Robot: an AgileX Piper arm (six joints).
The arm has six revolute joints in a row. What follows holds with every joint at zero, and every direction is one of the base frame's.
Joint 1 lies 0.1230 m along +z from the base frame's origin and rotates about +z.
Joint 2 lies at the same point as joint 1 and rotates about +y.
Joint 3 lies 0.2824 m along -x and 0.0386 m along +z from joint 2 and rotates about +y.
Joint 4 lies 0.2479 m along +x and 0.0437 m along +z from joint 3 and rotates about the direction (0.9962, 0, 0.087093).
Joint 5 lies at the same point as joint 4 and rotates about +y.
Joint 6 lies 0.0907 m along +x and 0.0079 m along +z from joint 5 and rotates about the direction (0.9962, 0, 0.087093).
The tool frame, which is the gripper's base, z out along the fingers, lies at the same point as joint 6; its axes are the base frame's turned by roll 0.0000, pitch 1.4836 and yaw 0.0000 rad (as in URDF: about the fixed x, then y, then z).
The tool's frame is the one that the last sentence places.
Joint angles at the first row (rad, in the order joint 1, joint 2, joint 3, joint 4, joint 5, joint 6):
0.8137 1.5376 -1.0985 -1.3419 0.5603 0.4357
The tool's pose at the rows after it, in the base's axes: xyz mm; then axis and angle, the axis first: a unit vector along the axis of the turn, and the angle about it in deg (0 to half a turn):
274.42 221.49 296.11 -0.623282 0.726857 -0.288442 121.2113
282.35 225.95 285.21 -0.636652 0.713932 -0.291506 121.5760
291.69 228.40 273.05 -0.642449 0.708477 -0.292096 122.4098
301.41 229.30 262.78 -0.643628 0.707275 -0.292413 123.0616
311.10 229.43 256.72 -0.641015 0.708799 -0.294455 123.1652
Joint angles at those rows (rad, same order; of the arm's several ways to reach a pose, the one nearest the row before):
0.8082 1.5708 -1.0996 -1.4242 0.5281 0.4669
0.7958 1.6105 -1.1019 -1.4899 0.5012 0.5060
0.7782 1.6532 -1.1073 -1.5410 0.4809 0.5452
0.7584 1.6925 -1.1171 -1.5855 0.4648 0.5840
0.7389 1.7252 -1.1344 -1.6246 0.4544 0.6200

